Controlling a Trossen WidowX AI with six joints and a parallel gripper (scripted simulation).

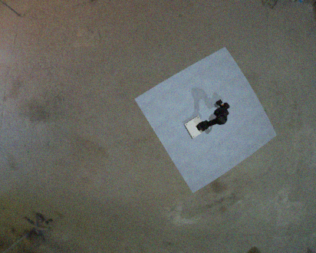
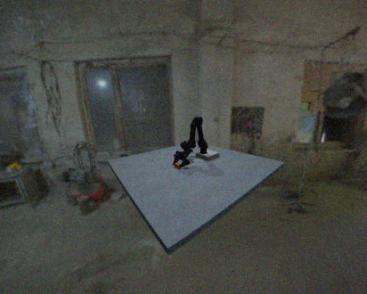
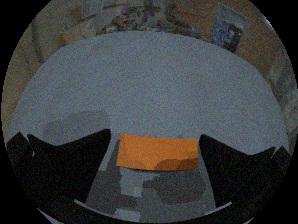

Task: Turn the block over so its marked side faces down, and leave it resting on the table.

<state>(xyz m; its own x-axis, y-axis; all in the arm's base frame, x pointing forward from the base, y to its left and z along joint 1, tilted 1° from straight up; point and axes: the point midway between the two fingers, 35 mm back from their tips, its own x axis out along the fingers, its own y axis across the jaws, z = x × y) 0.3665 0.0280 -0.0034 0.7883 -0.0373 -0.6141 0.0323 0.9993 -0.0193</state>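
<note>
Right now the orange block is 30 mm behind my gripper tip.
</note>
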